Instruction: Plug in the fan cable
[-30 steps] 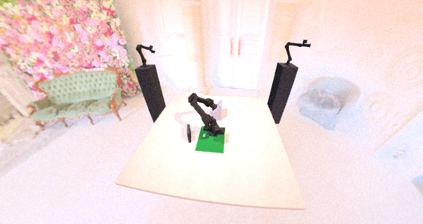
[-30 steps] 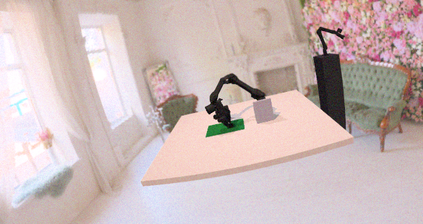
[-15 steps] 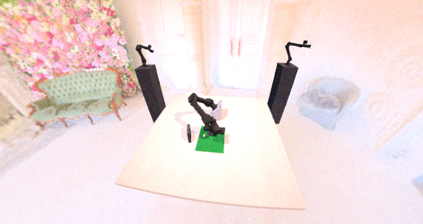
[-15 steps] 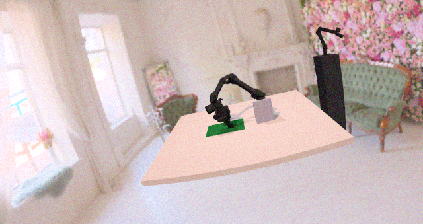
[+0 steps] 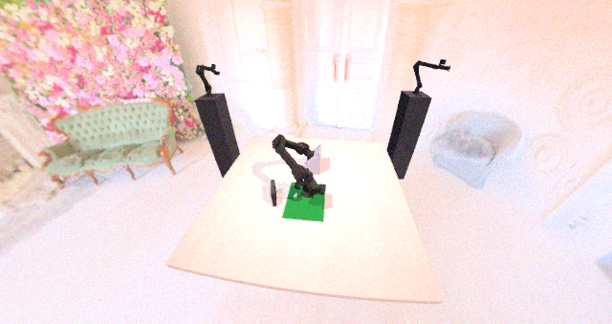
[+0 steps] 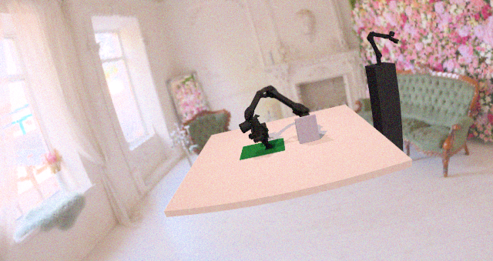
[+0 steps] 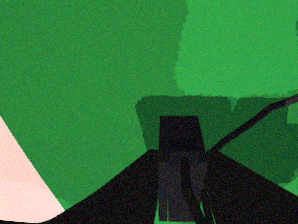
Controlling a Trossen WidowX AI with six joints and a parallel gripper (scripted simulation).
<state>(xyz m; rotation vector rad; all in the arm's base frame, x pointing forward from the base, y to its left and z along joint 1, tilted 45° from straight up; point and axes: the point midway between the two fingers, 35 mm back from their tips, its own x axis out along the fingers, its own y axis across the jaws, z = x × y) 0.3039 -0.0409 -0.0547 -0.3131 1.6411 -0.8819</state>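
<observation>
My gripper tip is now 4 cm short of the green board, 3 cm to the left of it and 4 cm above it. Also, from my gripper tip: dark fan plug (1 cm behind); then black fan (4 cm ahead, 22 cm to the right, 4 cm above).
</observation>
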